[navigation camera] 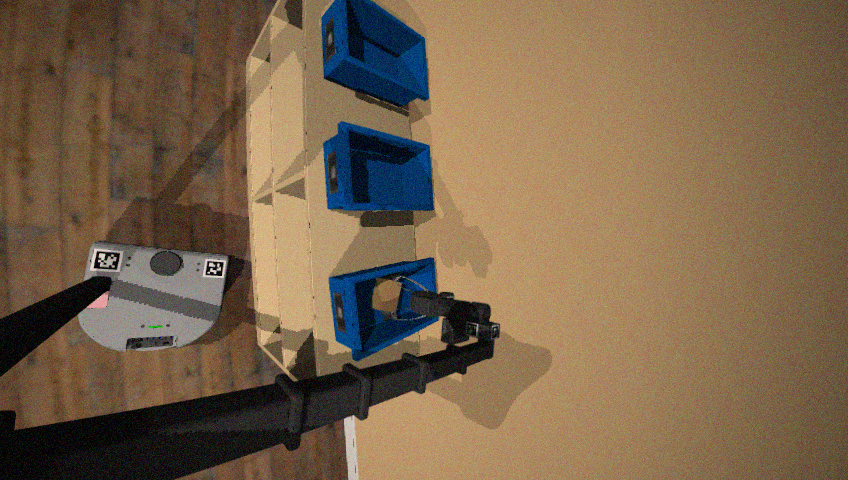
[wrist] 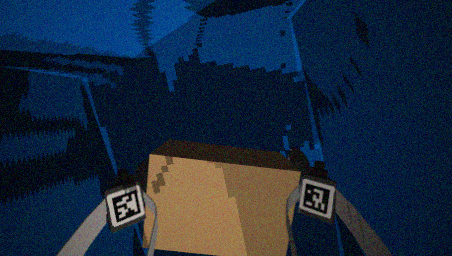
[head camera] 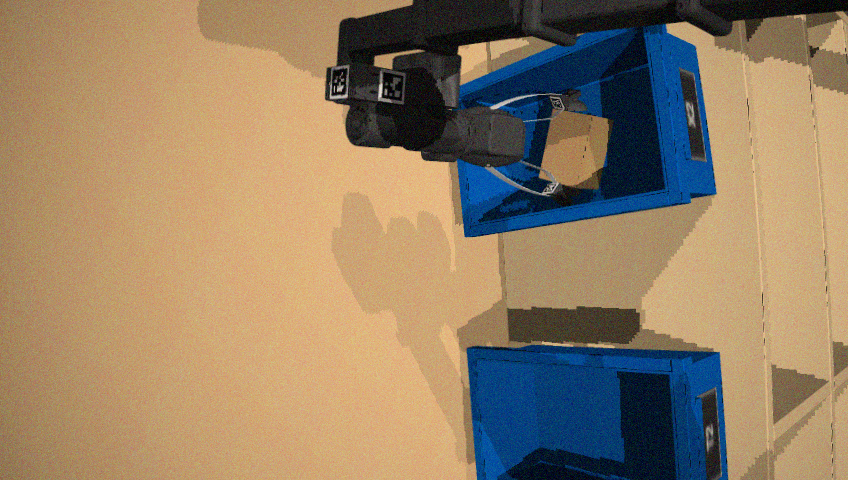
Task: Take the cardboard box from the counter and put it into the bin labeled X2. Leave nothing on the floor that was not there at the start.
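Seen in the pictures: gripper, fingertip midpoint: point(navigation camera: 384, 294) point(head camera: 578, 149); robot's base at its link origin: point(navigation camera: 165, 261).
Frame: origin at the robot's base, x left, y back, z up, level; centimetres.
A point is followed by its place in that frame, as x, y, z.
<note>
The cardboard box point(head camera: 562, 160) {-49.8, 0.6, 66.3} point(navigation camera: 385, 291) {-47.3, 0.8, 66.3} point(wrist: 195, 205) is between the two fingers of my gripper point(head camera: 571, 147) {-50.8, 2.3, 61.7} point(navigation camera: 389, 297) {-50.8, 2.3, 61.7} point(wrist: 221, 170) {-50.8, 2.3, 61.7}, which is shut on its sides. The held box is within the outline of the blue bin point(head camera: 583, 214) {-41.5, -5.3, 73.0} point(navigation camera: 395, 334) {-47.6, 11.6, 71.9} point(wrist: 380, 100), and in the wrist view blue bin walls surround it. The bin's label is blurred but looks like X2 in the head view. How far the box is above the bin's floor, or whether it touches it, cannot be told. The counter cannot be made out in these views.
A second blue bin point(head camera: 678, 416) {-27.9, -23.7, 73.0} point(navigation camera: 336, 199) {-28.9, -21.4, 66.0} stands beside this one, and a third blue bin point(navigation camera: 331, 68) {-22.3, -54.4, 65.2} stands beyond it, all on the tan shelf unit point(navigation camera: 333, 237) {-32.0, -12.5, 61.0}. My base point(navigation camera: 154, 303) {1.1, 12.0, 16.0} is on the wooden floor by the shelf. My arm point(navigation camera: 208, 410) {-3.9, 8.3, 95.9} extends past the shelf's end.
</note>
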